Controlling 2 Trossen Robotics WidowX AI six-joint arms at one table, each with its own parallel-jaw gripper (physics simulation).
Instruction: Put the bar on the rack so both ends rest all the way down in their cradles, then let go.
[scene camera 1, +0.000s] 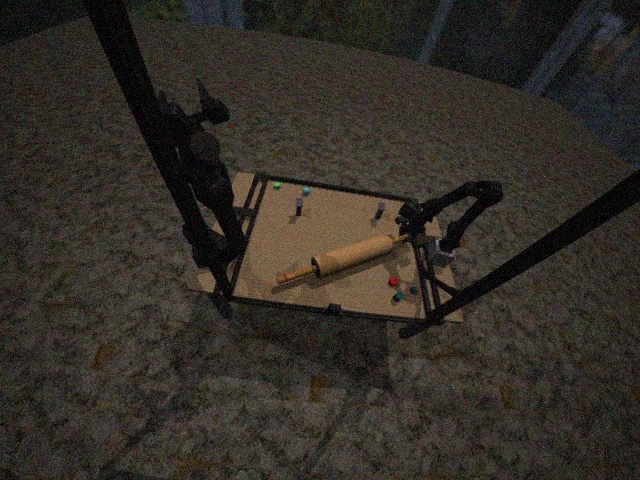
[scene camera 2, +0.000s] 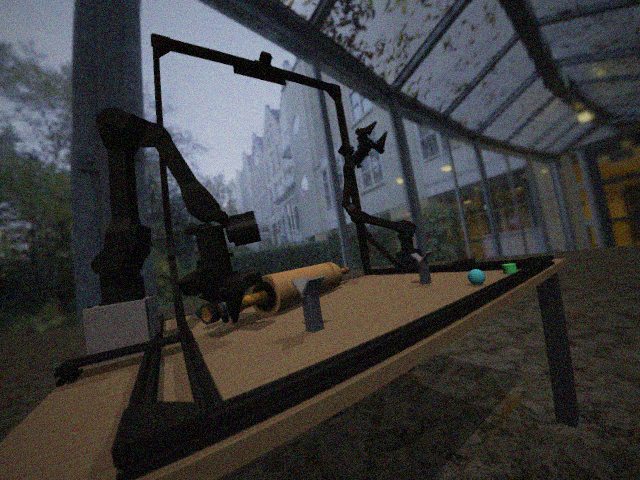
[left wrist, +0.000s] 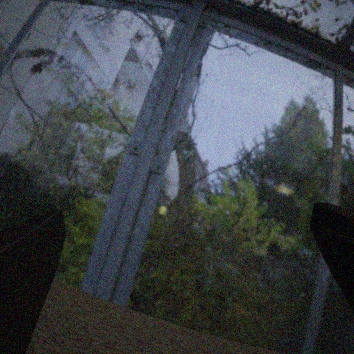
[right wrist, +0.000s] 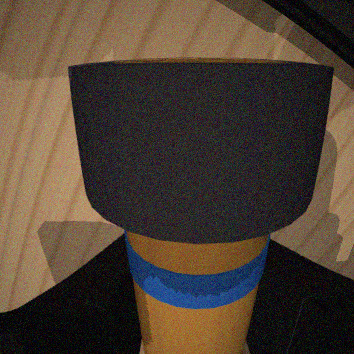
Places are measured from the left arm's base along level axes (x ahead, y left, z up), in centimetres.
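Where they show: left gripper, fingertip midpoint: (scene camera 1: 179, 84) (scene camera 2: 381, 126) (left wrist: 191, 219); right gripper, fingertip midpoint: (scene camera 1: 401, 241) (scene camera 2: 231, 322); left arm's base at its link origin: (scene camera 2: 408, 250); right arm's base at its link origin: (scene camera 1: 445, 247) (scene camera 2: 123, 301).
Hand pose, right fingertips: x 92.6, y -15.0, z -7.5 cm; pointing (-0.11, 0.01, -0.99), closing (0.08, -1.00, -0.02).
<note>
Each offset is from my right fingertips to the top centre of the thing.
The bar, a wooden rolling pin (scene camera 1: 351, 255) (scene camera 2: 305, 281) (right wrist: 200, 325), lies diagonally over the table in front of the rack in scene camera 1. Its handle has a blue band and a dark end cap in the right wrist view. The rack's two grey cradle posts @(dy +30.6, dx -46.7, dz +5.1 cm) (scene camera 1: 298, 206) @(dy +19.2, dx -3.9, dz +5.1 cm) (scene camera 1: 379, 210) (scene camera 2: 312, 310) (scene camera 2: 423, 271) stand apart from the bar, with nothing in their cradles. My right gripper (scene camera 1: 405, 235) (scene camera 2: 232, 311) (right wrist: 185, 232) is shut on the bar's handle, low over the table. My left gripper (scene camera 1: 180, 88) (scene camera 2: 379, 130) (left wrist: 191, 219) is open and empty, raised high, far from the bar.
A red piece @(dy -19.1, dx -15.6, dz +0.6 cm) (scene camera 1: 392, 281) and two teal pieces @(dy -26.6, dx -17.3, dz +2.0 cm) (scene camera 1: 397, 297) @(dy -26.0, dx -8.1, dz +1.5 cm) (scene camera 1: 413, 290) lie near the bar's held end. A blue ball @(dy +44.5, dx -38.4, dz +2.0 cm) (scene camera 1: 306, 191) (scene camera 2: 476, 276) and a green piece @(dy +52.7, dx -53.2, dz +0.6 cm) (scene camera 1: 277, 184) (scene camera 2: 509, 268) lie beyond the left post in scene camera 1. Black rails edge the table.
</note>
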